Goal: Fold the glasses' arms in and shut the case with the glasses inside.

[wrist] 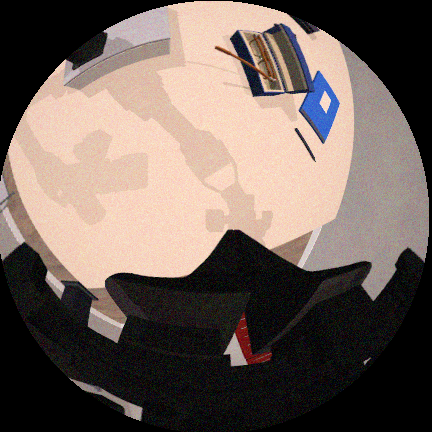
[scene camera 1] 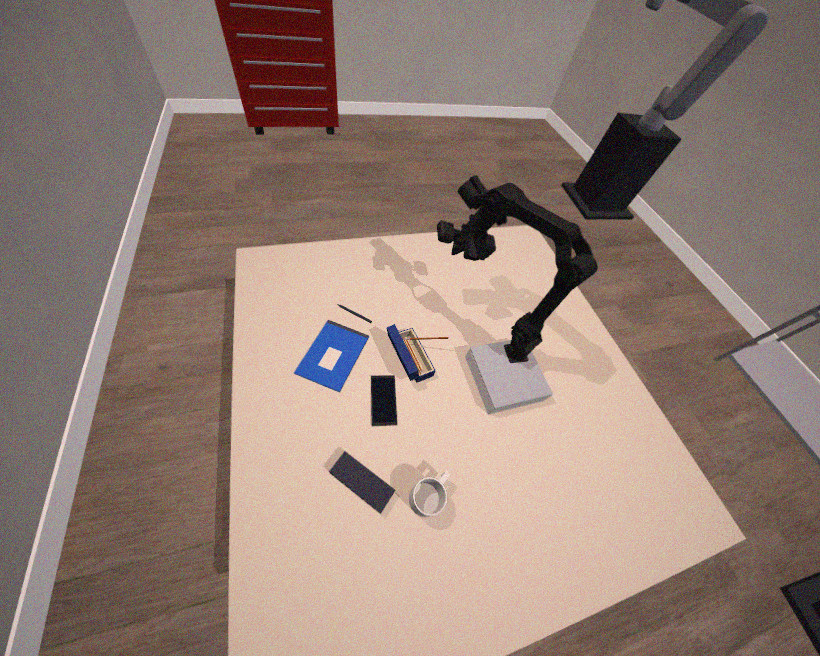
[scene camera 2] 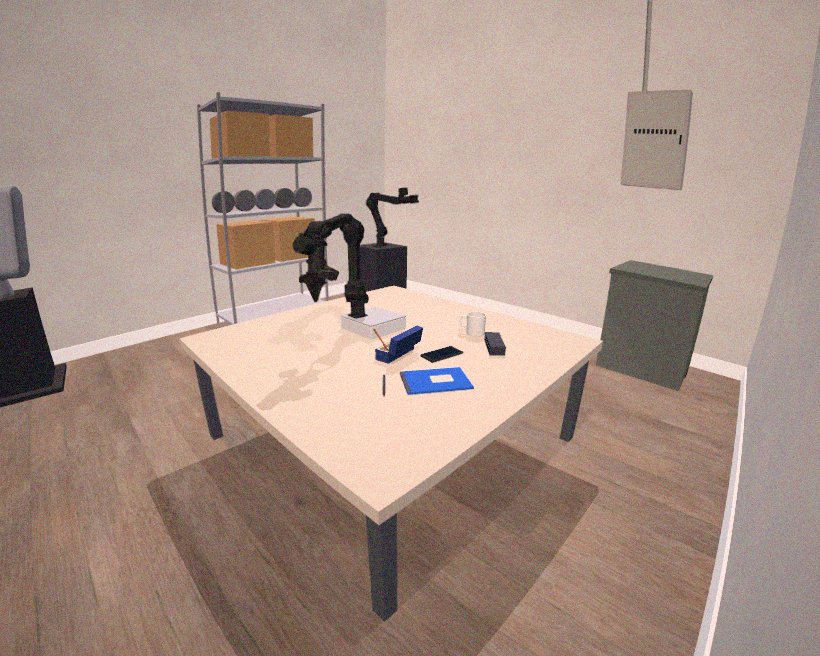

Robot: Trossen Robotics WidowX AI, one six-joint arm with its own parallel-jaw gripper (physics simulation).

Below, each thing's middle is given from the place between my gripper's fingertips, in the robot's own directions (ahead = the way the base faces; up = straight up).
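From the brown glasses (wrist: 265,69), my hand is 170 mm above it, 250 mm to the right of it and 100 mm short of it. Counted from my hand, the blue glasses case (scene camera 2: 399,345) is 160 mm below, 160 mm ahead and 250 mm to the left. The black phone (scene camera 1: 383,394) is 210 mm below my hand, 370 mm to the left of it and 250 mm ahead of it, and the blue notebook (wrist: 319,108) is a good way below my hand, a good way to the left of it and far ahead of it.
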